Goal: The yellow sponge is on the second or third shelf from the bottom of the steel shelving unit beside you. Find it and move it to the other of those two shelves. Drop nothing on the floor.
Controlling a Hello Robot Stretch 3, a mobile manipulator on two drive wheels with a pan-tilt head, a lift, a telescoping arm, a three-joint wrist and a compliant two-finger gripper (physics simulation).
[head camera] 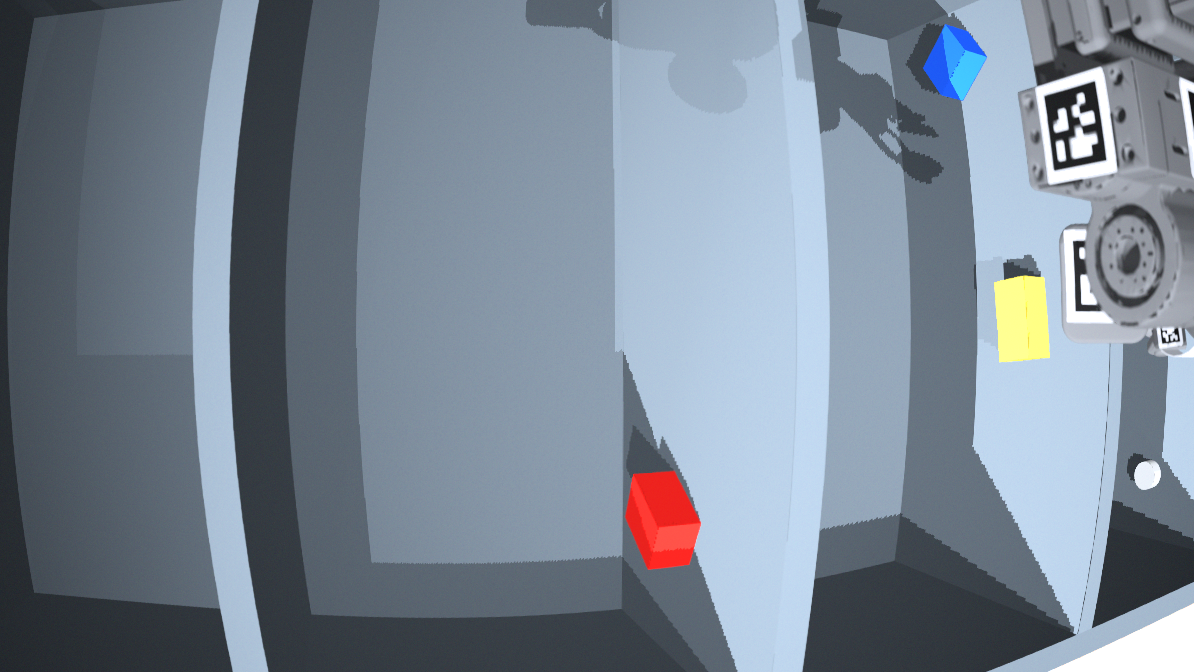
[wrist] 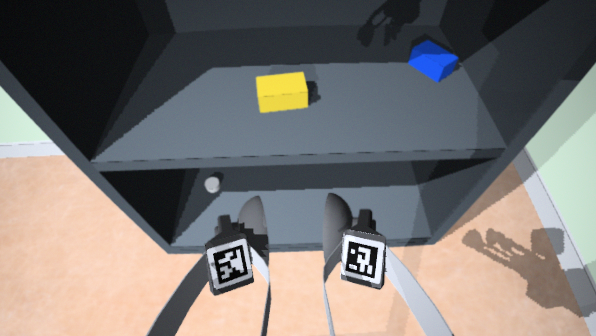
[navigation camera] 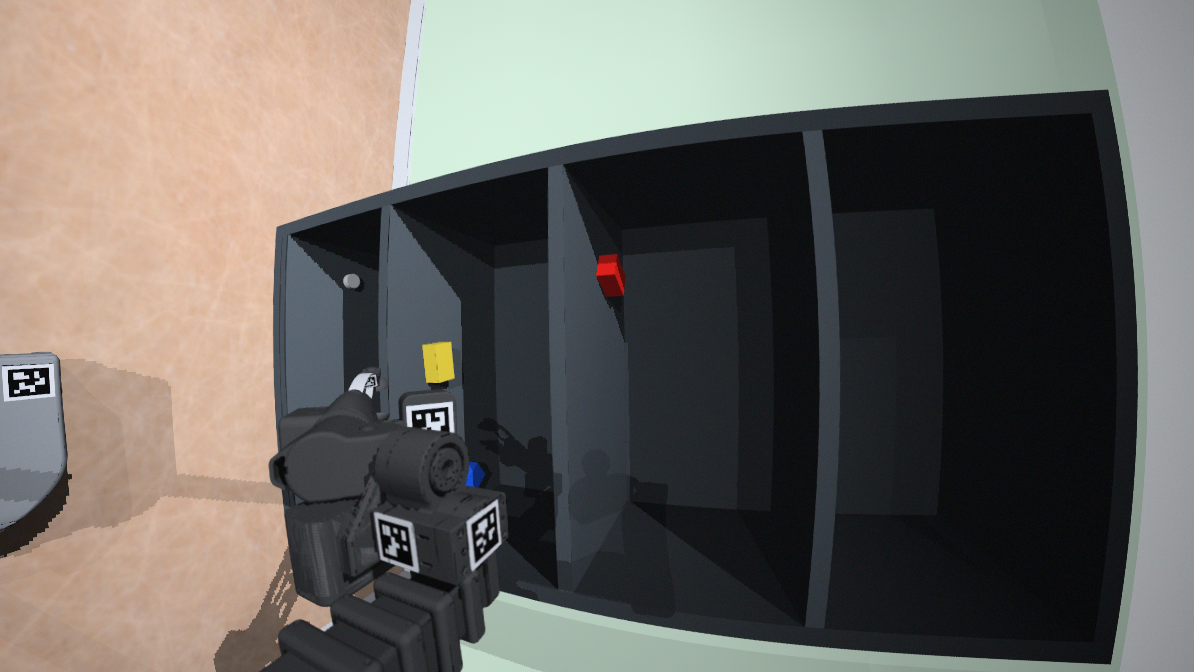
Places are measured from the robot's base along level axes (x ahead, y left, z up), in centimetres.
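Where they show: gripper, fingertip midpoint: (navigation camera: 374, 398).
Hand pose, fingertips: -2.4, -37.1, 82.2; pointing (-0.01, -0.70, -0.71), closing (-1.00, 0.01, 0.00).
Things, the pixels of their top centre, and the offset from my fingertips, as dx, dy, dz.
- yellow sponge, top centre: (head camera: 1011, 319) (navigation camera: 445, 362) +1.4, -42.1, -24.3
- blue block, top centre: (head camera: 943, 59) (navigation camera: 474, 480) -34.9, -51.6, -24.3
- red block, top centre: (head camera: 640, 521) (navigation camera: 620, 275) +21.7, -51.8, +21.4
- small white round object, top centre: (head camera: 1144, 475) (navigation camera: 353, 280) +28.3, -49.7, -72.2
The yellow sponge (head camera: 1021, 318) (navigation camera: 437, 362) (wrist: 282, 92) is a block lying on the second shelf from the bottom of the steel shelving unit (head camera: 812, 333) (navigation camera: 1126, 375) (wrist: 300, 163). Its dark shadow falls beside it. My gripper (wrist: 295, 219) is open, with no object between the fingers. In the wrist view its fingertips appear below the sponge and the second shelf's front edge, in front of the bottom compartment. In the head view the fingers are mostly hidden behind the wrist parts.
A blue block (head camera: 954, 63) (navigation camera: 475, 474) (wrist: 433, 61) lies on the sponge's shelf, farther right in the wrist view. A red block (head camera: 664, 521) (navigation camera: 610, 275) lies on the third shelf. A small white round object (head camera: 1147, 474) (navigation camera: 351, 281) (wrist: 212, 184) is in the bottom compartment.
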